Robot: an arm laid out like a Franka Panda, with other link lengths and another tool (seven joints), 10 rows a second.
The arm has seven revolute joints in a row. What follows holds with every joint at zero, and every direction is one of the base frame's. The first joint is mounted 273.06 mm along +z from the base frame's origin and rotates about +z. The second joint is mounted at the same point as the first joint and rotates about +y. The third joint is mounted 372.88 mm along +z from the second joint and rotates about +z. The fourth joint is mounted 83.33 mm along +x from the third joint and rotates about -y. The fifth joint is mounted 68.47 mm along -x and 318.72 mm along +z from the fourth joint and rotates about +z. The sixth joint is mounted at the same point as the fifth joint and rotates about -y. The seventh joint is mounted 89.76 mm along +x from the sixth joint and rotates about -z. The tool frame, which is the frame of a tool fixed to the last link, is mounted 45 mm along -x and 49 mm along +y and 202.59 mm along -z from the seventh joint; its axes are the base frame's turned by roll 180, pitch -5.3 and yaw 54.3 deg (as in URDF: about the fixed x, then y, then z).
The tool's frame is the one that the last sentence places.
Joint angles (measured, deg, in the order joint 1, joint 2, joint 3, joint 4, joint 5, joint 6, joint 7), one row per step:
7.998, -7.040, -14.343, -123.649, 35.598, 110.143, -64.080
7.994, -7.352, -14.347, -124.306, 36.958, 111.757, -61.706
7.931, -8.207, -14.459, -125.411, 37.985, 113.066, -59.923
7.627, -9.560, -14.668, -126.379, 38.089, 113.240, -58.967
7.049, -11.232, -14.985, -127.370, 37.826, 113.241, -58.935
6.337, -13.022, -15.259, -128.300, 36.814, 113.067, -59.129
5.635, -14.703, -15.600, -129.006, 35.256, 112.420, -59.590
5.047, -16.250, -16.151, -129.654, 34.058, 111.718, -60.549
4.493, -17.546, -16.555, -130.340, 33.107, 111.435, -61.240
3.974, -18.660, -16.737, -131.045, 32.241, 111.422, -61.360
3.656, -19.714, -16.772, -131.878, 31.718, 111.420, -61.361
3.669, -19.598, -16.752, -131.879, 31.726, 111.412, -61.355
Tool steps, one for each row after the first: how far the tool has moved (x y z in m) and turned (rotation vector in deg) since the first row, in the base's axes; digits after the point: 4 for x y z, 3 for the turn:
0.0033, 0.0039, 0.0015, 0.846, 0.382, -3.432
0.0023, 0.0055, 0.0033, 1.656, 0.632, -6.221
-0.0036, 0.0034, 0.0073, 2.097, 0.690, -7.606
-0.0113, -0.0027, 0.0117, 2.308, 0.062, -8.345
-0.0204, -0.0108, 0.0156, 1.899, -0.712, -8.557
-0.0306, -0.0201, 0.0188, 1.097, -1.356, -8.119
-0.0403, -0.0293, 0.0215, 0.617, -2.162, -7.502
-0.0481, -0.0369, 0.0229, 0.170, -2.853, -7.269
-0.0547, -0.0424, 0.0234, -0.329, -3.232, -7.438
-0.0612, -0.0446, 0.0234, -0.540, -3.403, -7.499
-0.0609, -0.0444, 0.0227, -0.550, -3.280, -7.470

